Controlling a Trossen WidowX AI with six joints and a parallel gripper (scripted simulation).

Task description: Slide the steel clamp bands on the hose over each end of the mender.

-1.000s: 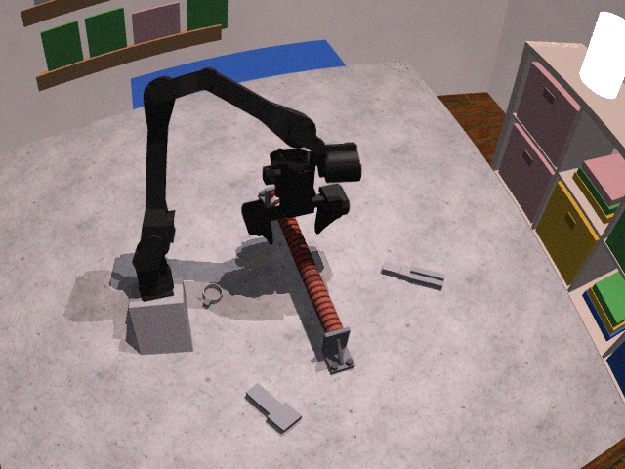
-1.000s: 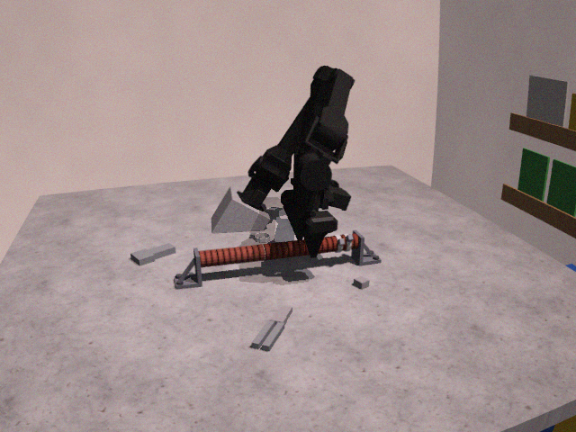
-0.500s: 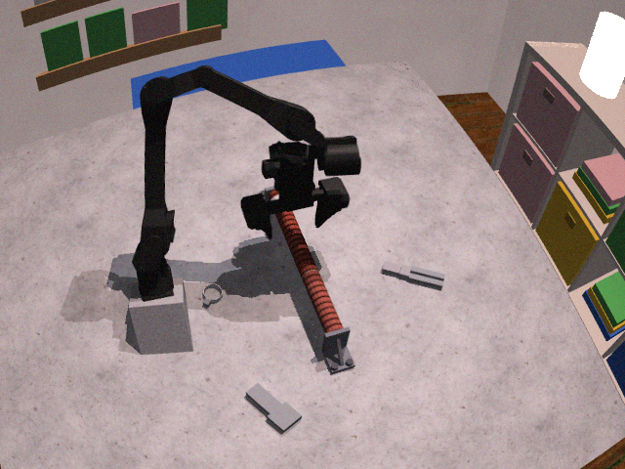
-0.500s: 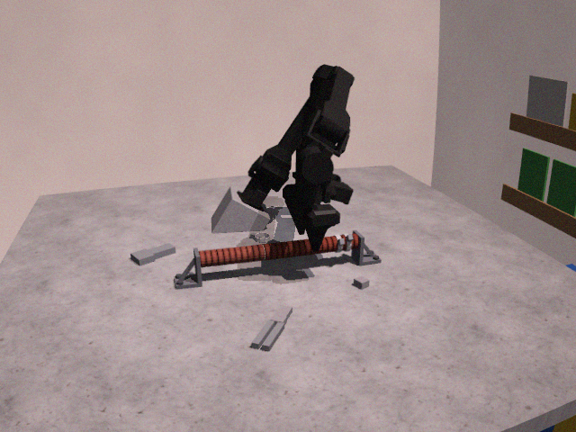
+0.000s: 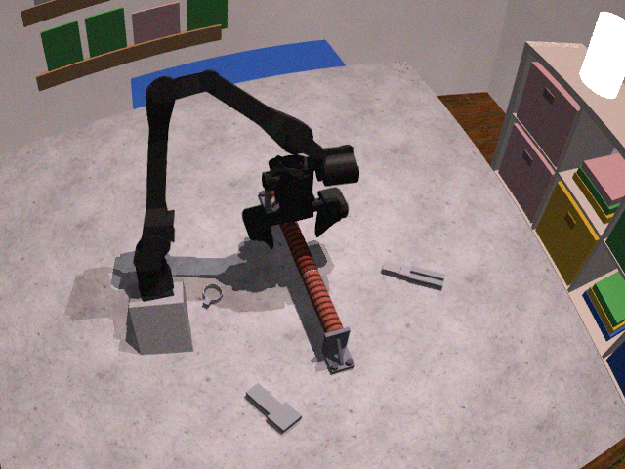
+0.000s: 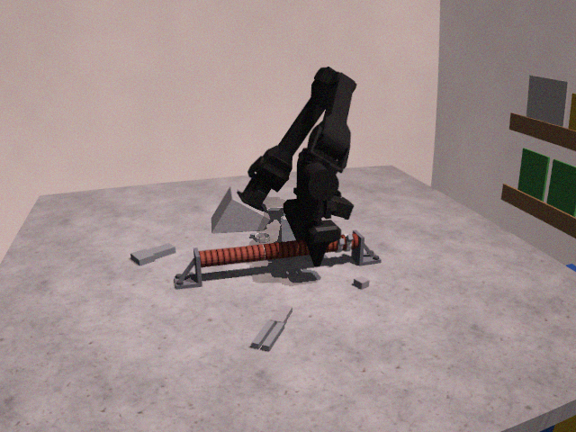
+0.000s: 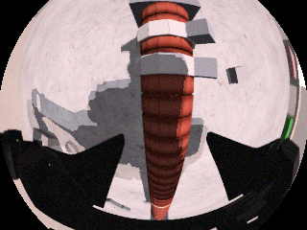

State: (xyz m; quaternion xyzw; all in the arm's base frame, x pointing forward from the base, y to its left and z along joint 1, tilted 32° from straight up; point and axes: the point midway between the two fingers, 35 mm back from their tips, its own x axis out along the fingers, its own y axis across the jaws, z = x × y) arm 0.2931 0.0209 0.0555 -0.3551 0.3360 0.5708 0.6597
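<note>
Right now my hand is 110 mm short of the small grey block, 70 mm to the right of it and 50 mm above it.
</note>
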